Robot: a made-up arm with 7 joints. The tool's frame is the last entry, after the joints.
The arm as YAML. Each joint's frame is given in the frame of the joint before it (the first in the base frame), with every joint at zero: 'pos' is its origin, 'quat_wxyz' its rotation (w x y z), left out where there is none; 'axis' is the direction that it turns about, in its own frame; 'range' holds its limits. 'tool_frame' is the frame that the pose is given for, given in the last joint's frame.
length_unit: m
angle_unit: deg
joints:
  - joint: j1
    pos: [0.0, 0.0, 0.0]
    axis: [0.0, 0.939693, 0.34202]
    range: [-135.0, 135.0]
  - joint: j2
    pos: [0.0, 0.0, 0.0]
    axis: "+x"
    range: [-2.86, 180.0]
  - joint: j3
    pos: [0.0, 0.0, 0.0]
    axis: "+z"
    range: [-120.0, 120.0]
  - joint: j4
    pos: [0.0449, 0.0, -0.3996]
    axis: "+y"
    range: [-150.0, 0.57]
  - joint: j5
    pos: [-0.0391, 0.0, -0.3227]
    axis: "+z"
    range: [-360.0, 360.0]
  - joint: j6
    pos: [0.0, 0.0, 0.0]
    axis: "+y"
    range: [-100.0, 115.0]
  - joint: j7
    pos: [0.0, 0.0, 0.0]
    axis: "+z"
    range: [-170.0, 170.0]
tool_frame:
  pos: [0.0, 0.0, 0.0]
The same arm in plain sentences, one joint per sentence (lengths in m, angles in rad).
The arm has seven revolute joints in a row. What follows holds with every joint at zero, and every direction is one of the base frame's.
Joint 1 sits at the same point as the base frame's origin and turns about the direction (0, 0.9397, 0.342), from -2.3562 to 2.3562 rad.
Joint 2 sits at the same point as joint 1 and turns about +x, from -0.0499 to 3.1416 rad.
Joint 3 sits at the same point as joint 2 and turns about +z, from -2.0944 to 2.0944 rad.
Joint 4 sits 0.0449 m along +x and 0.3996 m along -z from joint 3 and turns about +y, from -2.618 to 0.0099 rad.
Joint 5 sits 0.0391 m along -x and 0.3227 m along -z from joint 4 and turns about +z, from -6.2832 to 6.2832 rad.
Joint 6 sits at the same point as joint 5 and turns about +y, from -1.7453 to 2.0071 rad.
Joint 7 sits at the same point as joint 6 and turns about +z, from -2.9671 to 2.9671 rad.
The tool frame, which is the frame that the pose is given for, sits at the same point as joint 7; its axes are parallel to the base frame's.

